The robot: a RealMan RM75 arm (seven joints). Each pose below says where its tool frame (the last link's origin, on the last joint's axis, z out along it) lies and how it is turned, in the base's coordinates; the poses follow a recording.
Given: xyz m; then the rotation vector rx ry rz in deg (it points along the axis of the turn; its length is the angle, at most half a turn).
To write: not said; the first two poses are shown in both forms.
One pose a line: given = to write
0.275 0.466 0.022 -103.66 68.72 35.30 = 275 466 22 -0.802 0.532 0.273 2.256
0.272 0.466 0.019 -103.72 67.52 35.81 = 272 466 19 -0.805 0.524 0.278 2.249
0.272 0.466 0.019 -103.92 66.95 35.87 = 272 466 19 -0.807 0.520 0.279 2.247
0.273 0.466 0.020 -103.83 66.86 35.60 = 273 466 20 -0.808 0.520 0.277 2.243
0.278 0.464 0.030 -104.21 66.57 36.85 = 278 464 30 -0.808 0.516 0.286 2.252
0.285 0.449 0.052 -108.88 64.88 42.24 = 285 449 52 -0.815 0.486 0.316 2.332
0.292 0.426 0.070 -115.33 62.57 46.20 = 292 426 70 -0.829 0.450 0.332 2.428
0.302 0.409 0.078 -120.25 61.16 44.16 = 302 409 78 -0.847 0.431 0.311 2.478
